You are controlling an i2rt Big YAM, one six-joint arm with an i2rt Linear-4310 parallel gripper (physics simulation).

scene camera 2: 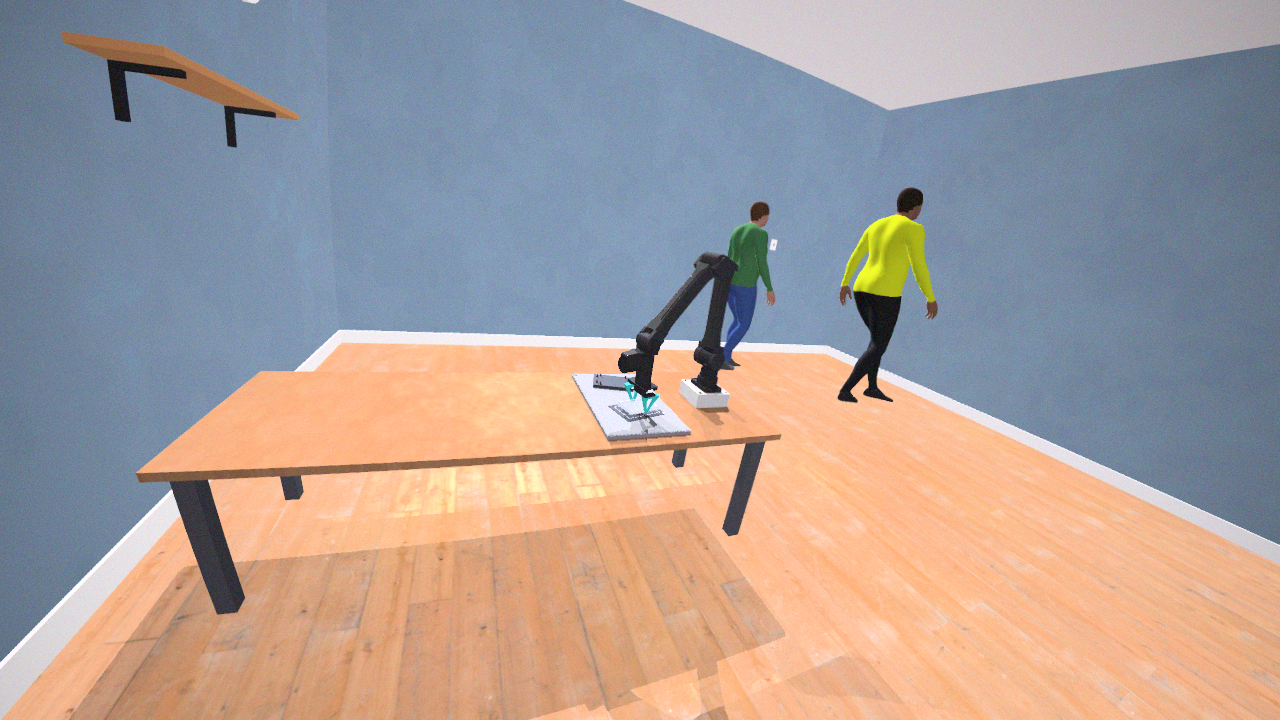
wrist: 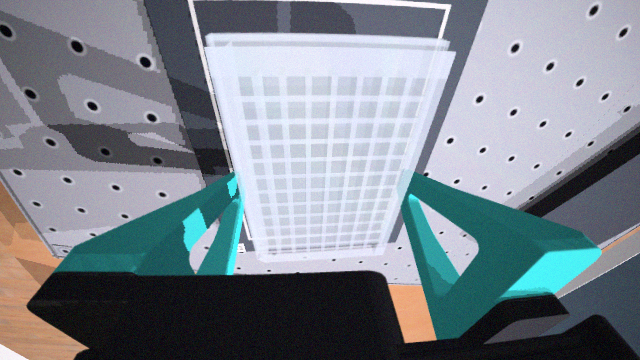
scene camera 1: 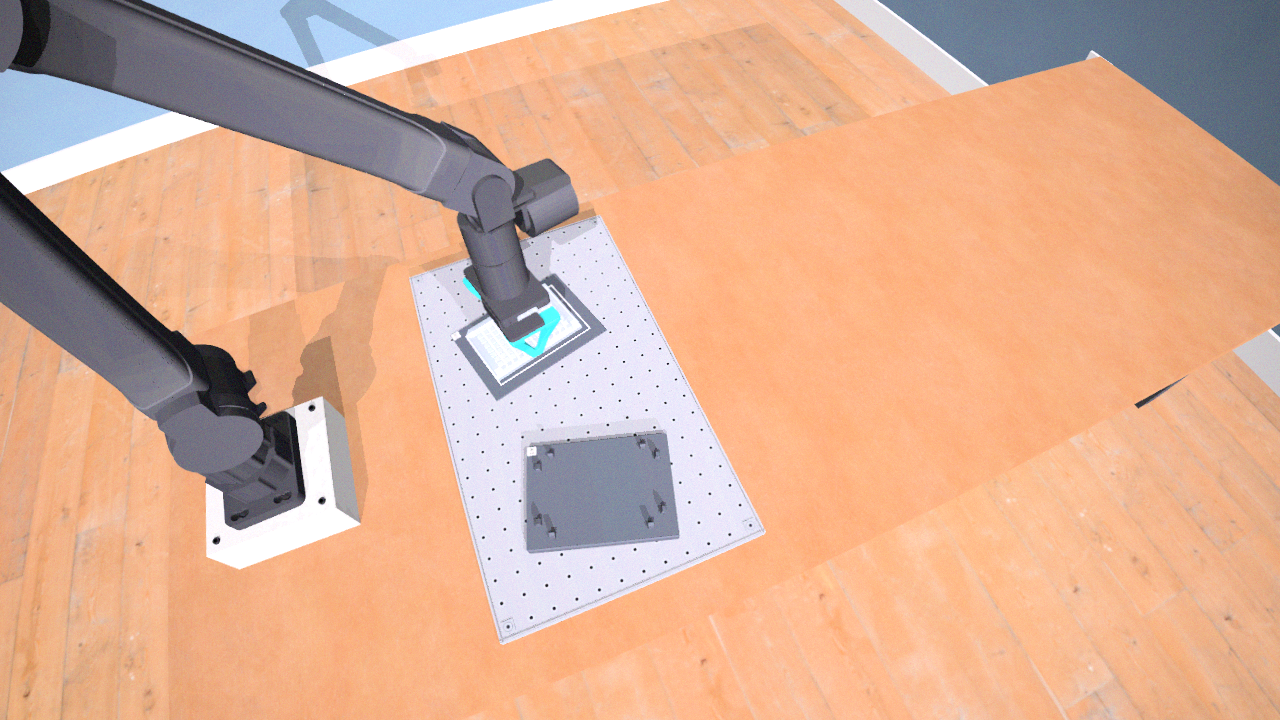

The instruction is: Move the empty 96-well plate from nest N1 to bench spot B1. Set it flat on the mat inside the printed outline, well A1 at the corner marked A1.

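Pixels of known places: gripper, between the fingertips: [scene camera 2: 639,407] [wrist: 323,178] [scene camera 1: 521,333]; arm's base, origin of its link: [scene camera 2: 705,386] [scene camera 1: 265,471].
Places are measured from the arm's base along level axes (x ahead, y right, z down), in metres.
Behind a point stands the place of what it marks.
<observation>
The clear 96-well plate [scene camera 1: 493,352] @(z 0.025, x 0.289, y -0.057 m) [wrist: 326,107] @(z 0.030, x 0.371, y -0.089 m) sits between my teal fingers. My gripper [scene camera 1: 507,319] @(z 0.036, x 0.331, y -0.078 m) [scene camera 2: 639,400] @(z 0.036, x 0.331, y -0.078 m) [wrist: 323,178] @(z 0.036, x 0.331, y -0.078 m) is shut on the plate across its short sides. The plate is over the dark B1 pad [scene camera 1: 516,380] @(z 0.044, x 0.303, y -0.017 m), within the white printed outline [scene camera 1: 586,333] @(z 0.044, x 0.410, y -0.046 m) [wrist: 448,36] @(z 0.044, x 0.408, y -0.046 m). I cannot tell whether it touches the pad. A small white corner mark [scene camera 1: 456,335] @(z 0.044, x 0.250, y -0.120 m) lies at the pad's left corner. The dark grey nest N1 [scene camera 1: 602,493] @(z 0.034, x 0.346, y 0.169 m) lies nearer the camera on the same mat, with nothing in it.
The grey perforated mat [scene camera 1: 652,400] @(z 0.046, x 0.447, y 0.081 m) [scene camera 2: 616,423] @(z 0.046, x 0.452, y -0.169 m) [wrist: 472,125] @(z 0.046, x 0.375, y -0.005 m) lies on the wooden table [scene camera 1: 852,286] @(z 0.059, x 0.780, y 0.032 m). The arm's white base [scene camera 1: 323,465] @(z -0.001, x 0.068, y 0.023 m) [scene camera 2: 703,395] @(z 0.005, x 0.055, y -0.071 m) stands to the left. Two people, one in green [scene camera 2: 747,265] and one in yellow [scene camera 2: 887,257], walk behind the table.
</observation>
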